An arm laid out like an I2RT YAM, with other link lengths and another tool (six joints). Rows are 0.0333 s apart.
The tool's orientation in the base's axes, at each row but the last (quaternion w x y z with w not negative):
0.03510, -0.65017, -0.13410, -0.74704
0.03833, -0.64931, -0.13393, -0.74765
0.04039, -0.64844, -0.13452, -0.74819
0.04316, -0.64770, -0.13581, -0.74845
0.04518, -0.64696, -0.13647, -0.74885
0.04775, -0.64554, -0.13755, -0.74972
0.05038, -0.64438, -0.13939, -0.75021
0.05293, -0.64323, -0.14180, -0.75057
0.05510, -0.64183, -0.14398, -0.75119
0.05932, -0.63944, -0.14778, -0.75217
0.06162, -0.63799, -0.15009, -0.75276
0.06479, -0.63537, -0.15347, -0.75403
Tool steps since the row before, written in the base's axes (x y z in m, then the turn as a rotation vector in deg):
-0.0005, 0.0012, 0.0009, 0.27, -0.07, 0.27
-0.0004, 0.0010, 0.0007, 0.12, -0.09, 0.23
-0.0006, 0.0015, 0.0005, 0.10, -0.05, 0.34
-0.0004, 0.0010, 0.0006, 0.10, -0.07, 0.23
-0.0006, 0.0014, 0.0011, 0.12, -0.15, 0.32
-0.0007, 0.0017, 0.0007, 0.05, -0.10, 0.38
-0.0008, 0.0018, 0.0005, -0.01, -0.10, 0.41
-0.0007, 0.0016, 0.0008, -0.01, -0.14, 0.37
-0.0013, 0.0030, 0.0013, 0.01, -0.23, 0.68
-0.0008, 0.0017, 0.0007, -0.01, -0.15, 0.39
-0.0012, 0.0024, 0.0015, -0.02, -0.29, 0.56
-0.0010, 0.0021, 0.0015, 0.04, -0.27, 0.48
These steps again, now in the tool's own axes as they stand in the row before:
0.0011, -0.0011, -0.0001, 0.22, 0.17, 0.27
0.0009, -0.0009, 0.0000, 0.20, 0.15, 0.12
0.0008, -0.0015, -0.0001, 0.31, 0.12, 0.13
0.0008, -0.0010, 0.0000, 0.20, 0.13, 0.11
0.0013, -0.0013, -0.0001, 0.28, 0.22, 0.12
0.0010, -0.0017, -0.0001, 0.35, 0.16, 0.07
0.0008, -0.0019, -0.0002, 0.39, 0.15, 0.02
0.0011, -0.0016, -0.0001, 0.35, 0.18, 0.00
0.0018, -0.0030, -0.0002, 0.64, 0.32, 0.04
0.0010, -0.0017, -0.0002, 0.37, 0.20, 0.00
0.0019, -0.0024, -0.0002, 0.52, 0.35, -0.03
0.0019, -0.0021, -0.0001, 0.44, 0.34, 0.02

